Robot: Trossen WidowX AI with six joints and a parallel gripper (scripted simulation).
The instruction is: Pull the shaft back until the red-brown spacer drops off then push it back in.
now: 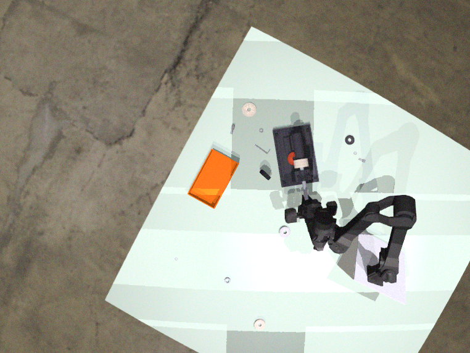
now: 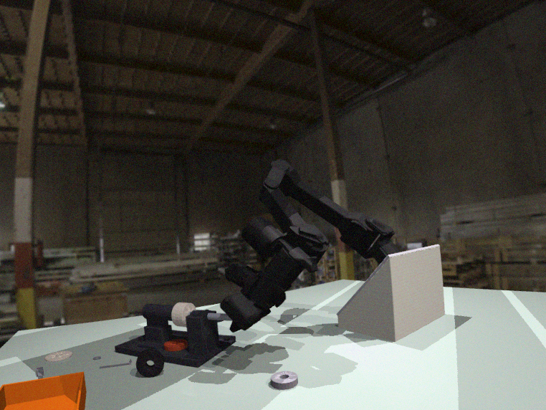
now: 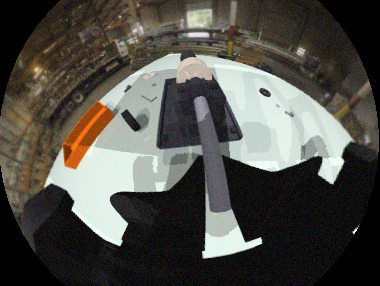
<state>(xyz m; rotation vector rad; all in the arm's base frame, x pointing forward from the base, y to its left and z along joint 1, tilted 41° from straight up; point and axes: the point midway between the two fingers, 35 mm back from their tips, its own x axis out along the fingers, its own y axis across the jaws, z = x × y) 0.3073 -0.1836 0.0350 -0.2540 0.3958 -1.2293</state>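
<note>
The grey shaft is 20 mm ahead of my gripper tip, 40 mm to the right of it and 30 mm above it. Round my gripper tip: cream spacer: 60 mm ahead, 100 mm to the right, 20 mm above; black ring: 170 mm ahead, 20 mm to the right, 30 mm below; red-brown spacer: 80 mm ahead, 120 mm to the right, 40 mm below.
</note>
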